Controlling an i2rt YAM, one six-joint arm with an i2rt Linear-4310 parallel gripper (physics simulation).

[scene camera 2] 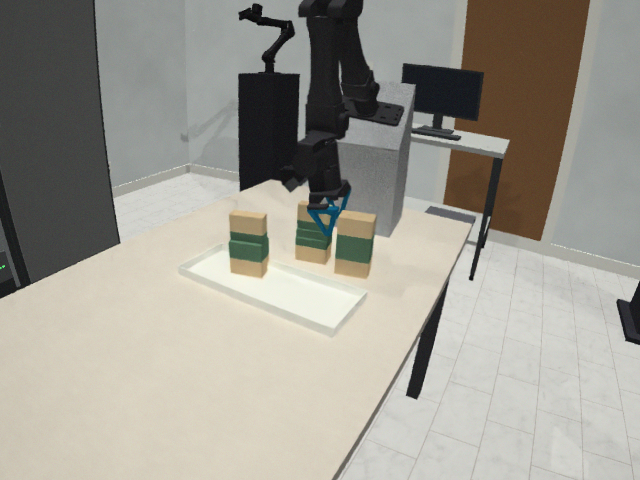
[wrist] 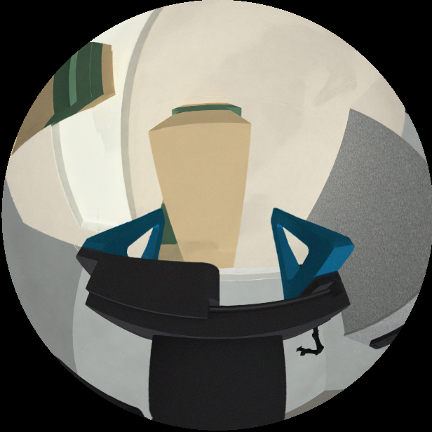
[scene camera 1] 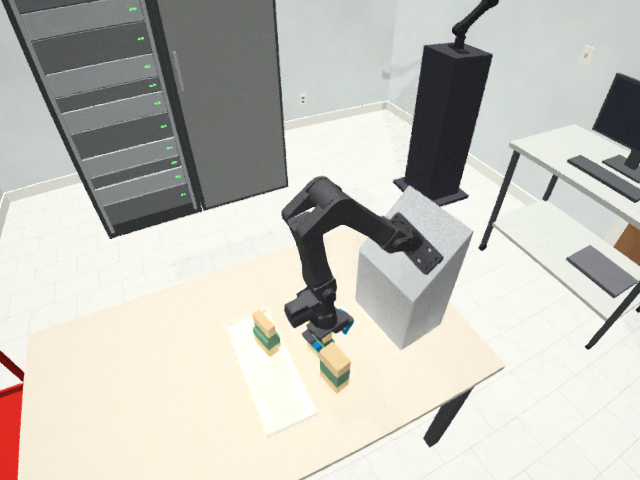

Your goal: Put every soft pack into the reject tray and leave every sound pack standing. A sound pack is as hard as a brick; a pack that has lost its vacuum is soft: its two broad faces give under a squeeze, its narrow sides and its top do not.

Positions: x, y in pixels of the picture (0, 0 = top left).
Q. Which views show my gripper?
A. Scene camera 2, the wrist view and scene camera 1: all of them.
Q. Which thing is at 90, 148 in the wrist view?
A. A white reject tray.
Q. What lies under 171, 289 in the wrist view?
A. My gripper.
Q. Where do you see a white reject tray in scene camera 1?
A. At 282, 401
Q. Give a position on a white reject tray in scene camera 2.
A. At 324, 305
